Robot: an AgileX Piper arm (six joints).
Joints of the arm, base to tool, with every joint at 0 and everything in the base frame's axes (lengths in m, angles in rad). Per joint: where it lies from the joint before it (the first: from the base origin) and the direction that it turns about. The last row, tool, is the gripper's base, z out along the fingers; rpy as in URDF.
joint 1: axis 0 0 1 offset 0 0 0.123
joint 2: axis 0 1 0 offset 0 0 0
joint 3: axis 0 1 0 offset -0.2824 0 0.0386
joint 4: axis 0.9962 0 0.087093 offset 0.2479 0 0.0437
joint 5: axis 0 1 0 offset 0 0 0
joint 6: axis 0.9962 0 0.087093 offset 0.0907 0 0.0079
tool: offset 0 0 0 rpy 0 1.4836 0
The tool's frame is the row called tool.
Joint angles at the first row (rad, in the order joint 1, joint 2, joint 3, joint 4, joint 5, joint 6):
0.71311, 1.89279, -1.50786, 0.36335, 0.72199, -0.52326
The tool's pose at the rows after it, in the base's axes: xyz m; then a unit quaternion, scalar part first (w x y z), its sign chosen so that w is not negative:
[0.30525 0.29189 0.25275 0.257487 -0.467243 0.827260 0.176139]
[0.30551 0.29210 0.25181 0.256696 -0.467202 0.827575 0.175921]
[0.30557 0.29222 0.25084 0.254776 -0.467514 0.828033 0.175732]
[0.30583 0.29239 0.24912 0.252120 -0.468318 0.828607 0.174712]
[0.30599 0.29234 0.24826 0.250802 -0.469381 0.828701 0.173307]
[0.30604 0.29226 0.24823 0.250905 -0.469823 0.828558 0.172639]
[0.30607 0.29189 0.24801 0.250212 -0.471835 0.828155 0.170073]
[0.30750 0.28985 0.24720 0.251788 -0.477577 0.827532 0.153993]
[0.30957 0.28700 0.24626 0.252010 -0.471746 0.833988 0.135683]
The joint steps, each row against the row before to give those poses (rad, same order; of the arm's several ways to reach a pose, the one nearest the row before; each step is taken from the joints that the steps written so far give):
0.00000, 0.00001, -0.00001, -0.00069, -0.01146, -0.00001
0.00001, 0.00227, 0.00003, -0.00001, -0.00059, 0.00001
0.00001, 0.00211, -0.00003, -0.00001, 0.00199, 0.00003
0.00000, 0.00378, 0.00000, -0.00166, 0.00211, -0.00001
-0.00002, 0.00174, -0.00001, -0.00305, 0.00148, -0.00003
-0.00001, -0.00002, 0.00002, -0.00164, 0.00000, 0.00000
0.00001, -0.00002, 0.00001, -0.00632, 0.00229, 0.00000
0.00000, 0.00002, 0.00000, -0.04377, -0.00002, 0.01429
0.00000, 0.00000, -0.00002, -0.06084, 0.00003, 0.05237

